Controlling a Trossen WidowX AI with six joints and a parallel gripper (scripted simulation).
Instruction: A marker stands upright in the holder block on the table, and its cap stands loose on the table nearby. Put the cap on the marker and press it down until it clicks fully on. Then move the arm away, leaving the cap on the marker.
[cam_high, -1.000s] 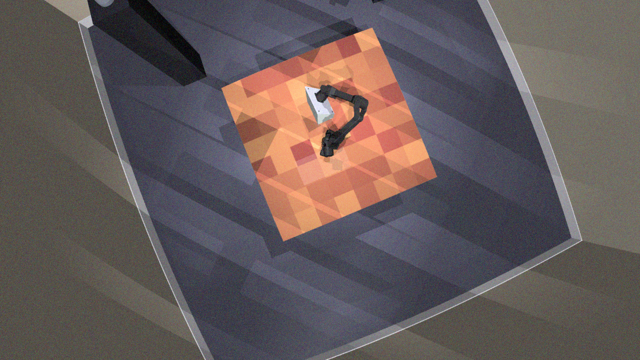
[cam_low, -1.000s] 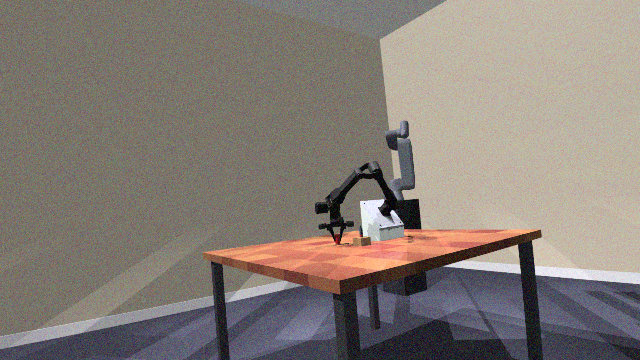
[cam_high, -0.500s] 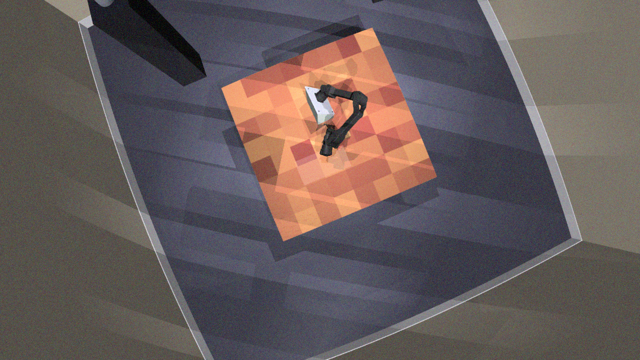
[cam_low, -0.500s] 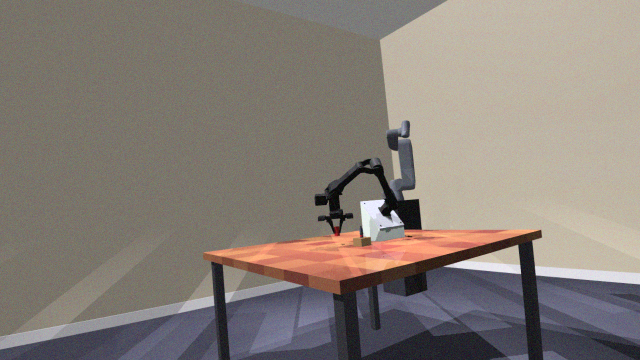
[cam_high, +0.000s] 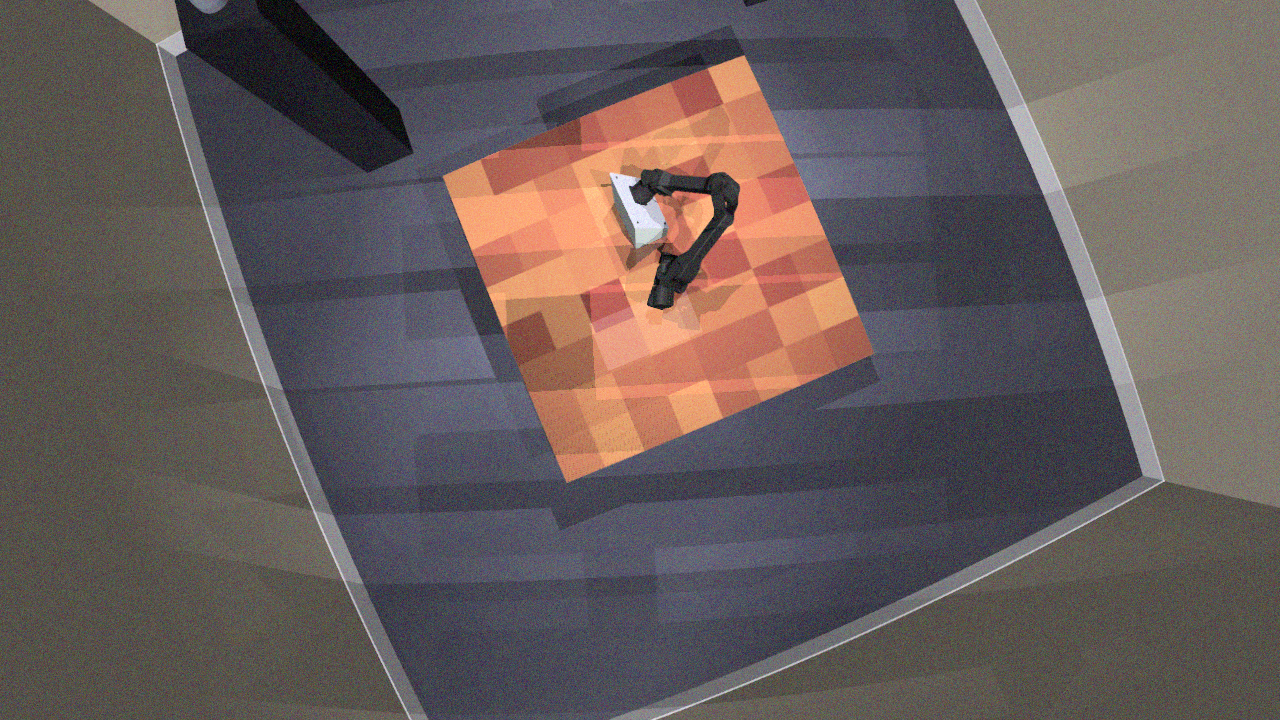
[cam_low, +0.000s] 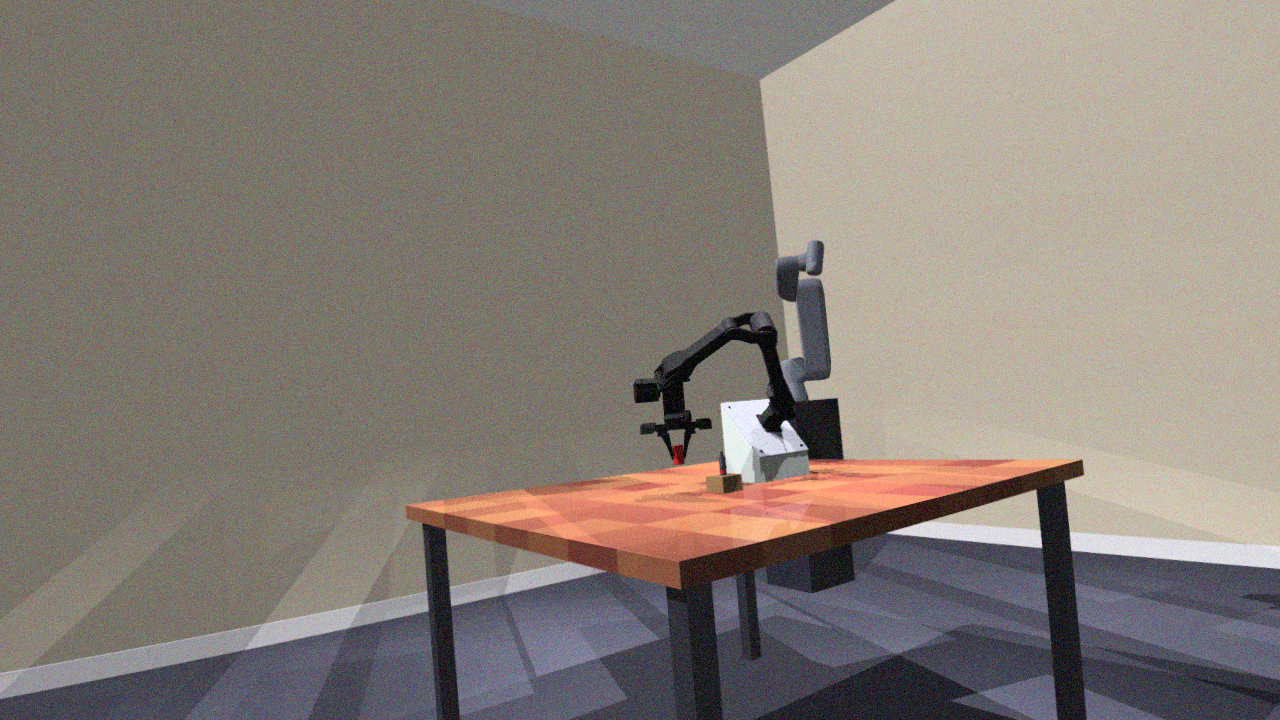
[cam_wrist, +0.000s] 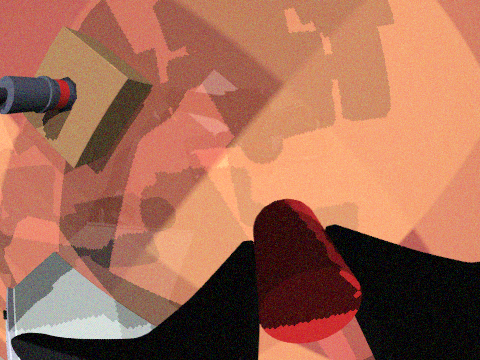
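Now: gripper tip 40 mm past the dark marker, 130 mm to the right of it and 10 mm above it. Also, from my gripper tip: red cap: 10 mm above.
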